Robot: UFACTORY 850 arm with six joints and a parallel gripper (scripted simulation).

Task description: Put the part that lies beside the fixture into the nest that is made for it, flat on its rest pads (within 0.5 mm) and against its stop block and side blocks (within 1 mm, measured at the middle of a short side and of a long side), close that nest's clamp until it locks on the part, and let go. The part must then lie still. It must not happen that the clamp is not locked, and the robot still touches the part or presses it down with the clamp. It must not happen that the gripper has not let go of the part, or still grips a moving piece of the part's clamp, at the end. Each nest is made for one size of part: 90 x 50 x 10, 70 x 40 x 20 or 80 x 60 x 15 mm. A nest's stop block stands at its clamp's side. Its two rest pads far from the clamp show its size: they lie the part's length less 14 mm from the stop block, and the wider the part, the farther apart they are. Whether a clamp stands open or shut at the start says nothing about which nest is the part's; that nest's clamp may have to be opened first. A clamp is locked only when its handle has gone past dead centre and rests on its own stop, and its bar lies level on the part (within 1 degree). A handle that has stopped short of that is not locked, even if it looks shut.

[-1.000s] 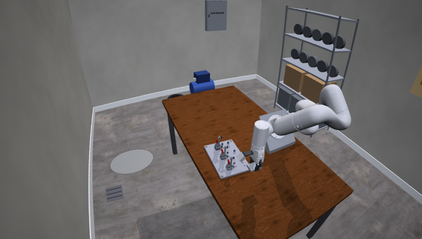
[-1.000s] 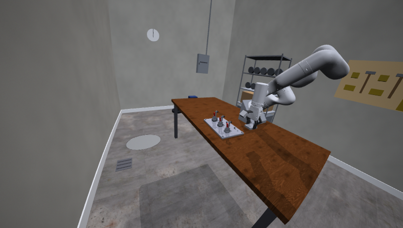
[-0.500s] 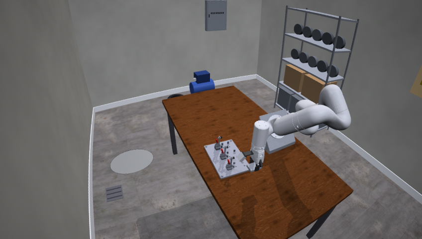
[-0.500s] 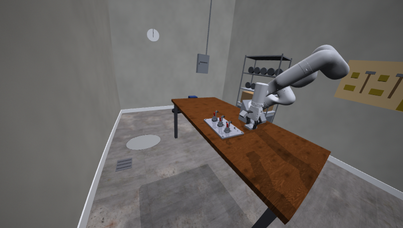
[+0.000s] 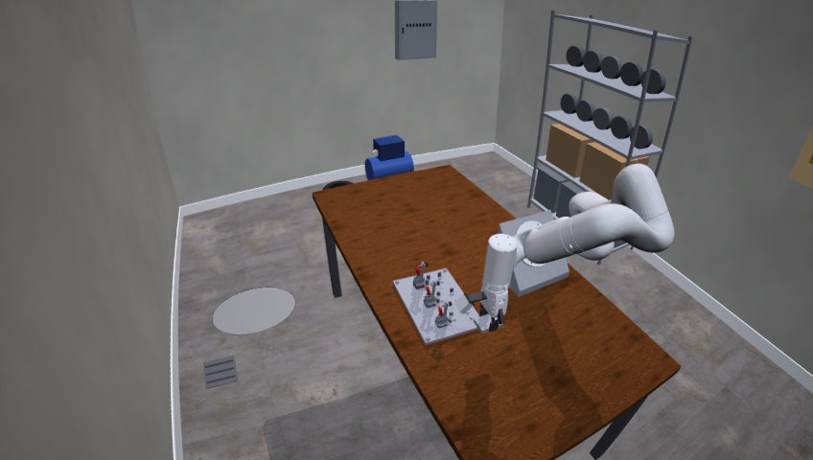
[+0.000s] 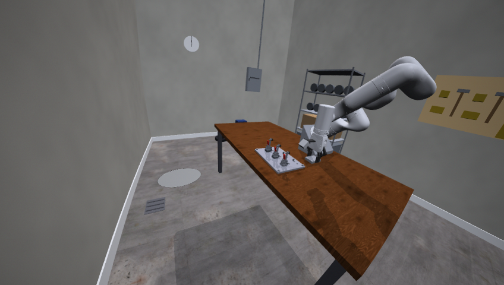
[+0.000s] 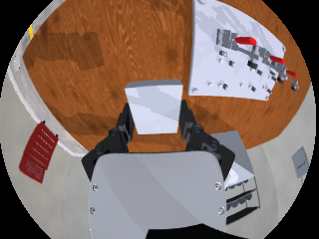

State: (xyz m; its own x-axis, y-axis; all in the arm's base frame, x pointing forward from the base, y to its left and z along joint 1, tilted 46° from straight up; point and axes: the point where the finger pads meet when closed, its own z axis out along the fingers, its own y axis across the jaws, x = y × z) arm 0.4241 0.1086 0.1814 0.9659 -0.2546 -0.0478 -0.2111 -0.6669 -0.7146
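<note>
Right now my hand is 260 mm to the left of the grey fixture plate, 130 mm above it and 10 mm short of it. From my hand the other things lie so: flat grey part 10 mm below.
</note>
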